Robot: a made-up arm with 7 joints.
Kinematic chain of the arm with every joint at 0, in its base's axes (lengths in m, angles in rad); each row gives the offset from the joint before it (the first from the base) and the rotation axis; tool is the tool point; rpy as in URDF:
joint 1: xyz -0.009 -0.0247 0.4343 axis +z
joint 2: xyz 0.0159 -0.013 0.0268 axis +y
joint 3: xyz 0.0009 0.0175 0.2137 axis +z
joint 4: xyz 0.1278 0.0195 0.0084 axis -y
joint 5: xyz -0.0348 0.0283 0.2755 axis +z
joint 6: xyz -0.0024 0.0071 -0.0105 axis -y
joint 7: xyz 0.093 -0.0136 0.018 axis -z
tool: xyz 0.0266 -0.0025 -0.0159 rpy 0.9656 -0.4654 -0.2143
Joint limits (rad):
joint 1: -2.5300..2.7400
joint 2: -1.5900..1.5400
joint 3: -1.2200..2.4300
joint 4: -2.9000..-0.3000
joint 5: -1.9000..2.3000
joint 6: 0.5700..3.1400
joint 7: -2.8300..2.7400
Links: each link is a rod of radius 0.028 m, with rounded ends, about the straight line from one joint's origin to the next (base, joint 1, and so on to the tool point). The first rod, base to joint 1, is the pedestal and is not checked.
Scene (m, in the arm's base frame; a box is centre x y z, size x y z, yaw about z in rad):
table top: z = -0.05
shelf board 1: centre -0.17 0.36 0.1 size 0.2 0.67 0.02 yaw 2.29
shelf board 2: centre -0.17 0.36 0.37 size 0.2 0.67 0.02 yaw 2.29
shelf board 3: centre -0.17 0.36 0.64 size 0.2 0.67 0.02 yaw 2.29
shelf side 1: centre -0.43 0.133 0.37 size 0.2 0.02 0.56 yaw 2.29
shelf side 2: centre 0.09 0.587 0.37 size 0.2 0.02 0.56 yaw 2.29
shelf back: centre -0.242 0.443 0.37 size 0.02 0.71 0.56 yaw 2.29
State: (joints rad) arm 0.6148 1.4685 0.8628 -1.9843 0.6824 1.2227 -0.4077
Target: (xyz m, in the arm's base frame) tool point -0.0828 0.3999 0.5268
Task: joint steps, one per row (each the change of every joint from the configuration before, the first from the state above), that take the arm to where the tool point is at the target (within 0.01 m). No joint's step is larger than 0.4 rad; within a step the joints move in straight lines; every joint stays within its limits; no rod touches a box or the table.
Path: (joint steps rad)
1: -0.3099 0.0179 -0.1162 -0.1243 0.3867 -0.1632 0.1346
2: -0.3100 0.0178 -0.1162 -0.1243 0.3867 -0.1631 0.1346
3: -0.3099 0.0179 -0.1162 -0.1243 0.3867 -0.1632 0.1345
4: -0.3100 0.0179 -0.1162 -0.1243 0.3866 -0.1632 0.1346
5: 0.0472 0.0000 0.2119 -0.0196 -0.3291 0.0097 -0.1092
6: 0.0473 0.0000 0.2119 -0.0196 -0.3292 0.0096 -0.1092
7: 0.0472 0.0000 0.2119 -0.0196 -0.3292 0.0097 -0.1091
8: 0.0472 0.0000 0.2119 -0.0196 -0.3292 0.0097 -0.1092
9: 0.0472 0.0000 0.2118 -0.0196 -0.3291 0.0096 -0.1092
10: 0.3032 -0.0108 0.0283 0.2033 0.0649 0.1774 -0.0085
11: 0.3032 -0.0107 0.0283 0.2033 0.0649 0.1775 -0.0084

